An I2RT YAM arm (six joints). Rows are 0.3 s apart.
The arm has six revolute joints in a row. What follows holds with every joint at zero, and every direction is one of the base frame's.
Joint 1 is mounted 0.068 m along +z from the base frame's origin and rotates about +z.
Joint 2 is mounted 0.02 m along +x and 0.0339 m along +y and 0.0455 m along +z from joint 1 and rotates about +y.
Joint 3 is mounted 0.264 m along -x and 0.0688 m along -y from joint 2 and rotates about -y.
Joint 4 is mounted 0.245 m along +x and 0.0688 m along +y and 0.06 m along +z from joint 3 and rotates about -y.
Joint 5 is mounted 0.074 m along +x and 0.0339 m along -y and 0.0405 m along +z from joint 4 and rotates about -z.
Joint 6 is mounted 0.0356 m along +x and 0.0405 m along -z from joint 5 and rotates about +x.
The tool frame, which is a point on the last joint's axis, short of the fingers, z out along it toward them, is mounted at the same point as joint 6; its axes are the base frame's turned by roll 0, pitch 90 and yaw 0 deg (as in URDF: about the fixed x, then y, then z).
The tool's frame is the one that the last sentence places.
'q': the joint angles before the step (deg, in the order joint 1, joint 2, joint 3, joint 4, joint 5, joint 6). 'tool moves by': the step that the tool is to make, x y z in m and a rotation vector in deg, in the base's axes. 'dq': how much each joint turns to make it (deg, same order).
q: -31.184, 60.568, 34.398, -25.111, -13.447, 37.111
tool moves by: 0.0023, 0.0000, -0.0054, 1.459, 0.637, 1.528
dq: 0.058, 1.481, -0.195, 0.225, -1.629, -0.611
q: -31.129, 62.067, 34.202, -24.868, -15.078, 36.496
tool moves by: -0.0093, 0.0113, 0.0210, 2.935, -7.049, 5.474
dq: 0.013, -6.256, 0.521, -2.357, -8.221, -0.319
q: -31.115, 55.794, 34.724, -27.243, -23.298, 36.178
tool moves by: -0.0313, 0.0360, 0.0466, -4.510, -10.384, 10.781
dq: 4.520, -15.263, 2.904, -8.623, -5.273, -3.945
